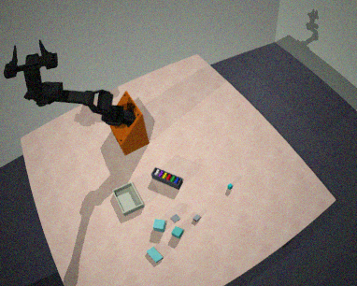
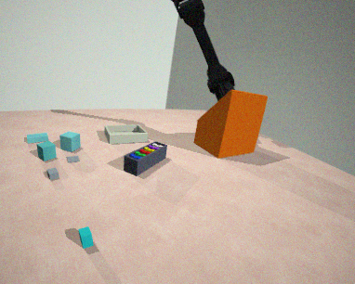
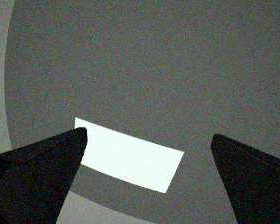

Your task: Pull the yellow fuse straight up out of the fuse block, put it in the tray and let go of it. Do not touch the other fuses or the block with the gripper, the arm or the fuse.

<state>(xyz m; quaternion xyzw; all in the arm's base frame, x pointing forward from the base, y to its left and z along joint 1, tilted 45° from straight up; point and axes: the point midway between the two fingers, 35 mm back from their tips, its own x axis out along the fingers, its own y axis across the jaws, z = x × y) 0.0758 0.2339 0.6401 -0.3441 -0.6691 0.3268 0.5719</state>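
Now: gripper tip 790 mm above the yellow fuse, 320 mm to the right of it and 140 mm short of it. The rest, counted from my gripper tip: grey tray: 820 mm below, 170 mm ahead, 120 mm to the left.
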